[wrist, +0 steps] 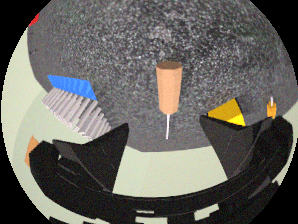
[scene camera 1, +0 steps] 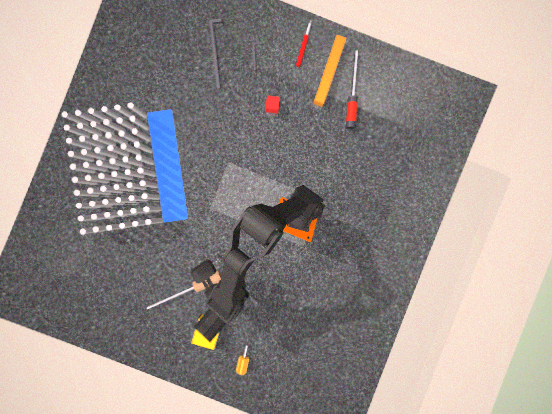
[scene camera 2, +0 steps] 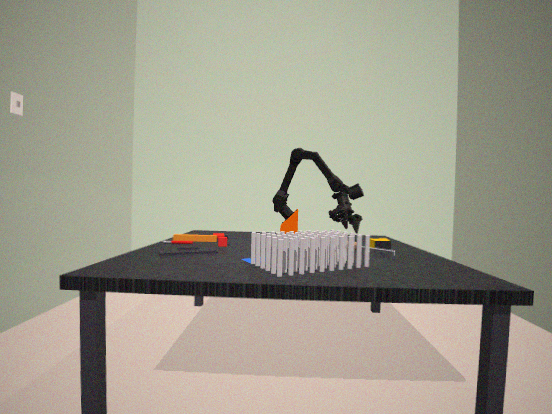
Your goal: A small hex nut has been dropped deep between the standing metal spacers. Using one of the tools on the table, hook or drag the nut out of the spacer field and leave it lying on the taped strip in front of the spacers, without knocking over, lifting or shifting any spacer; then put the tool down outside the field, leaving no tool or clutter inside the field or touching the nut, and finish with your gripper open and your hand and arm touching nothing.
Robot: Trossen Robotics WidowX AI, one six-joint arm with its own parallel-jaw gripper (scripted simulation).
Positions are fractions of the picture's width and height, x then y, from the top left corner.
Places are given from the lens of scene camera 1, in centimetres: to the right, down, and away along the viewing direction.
orange bar (scene camera 1: 0.61,0.11): 20, -52, 107
blue taped strip (scene camera 1: 0.29,0.32): -38, -25, 110
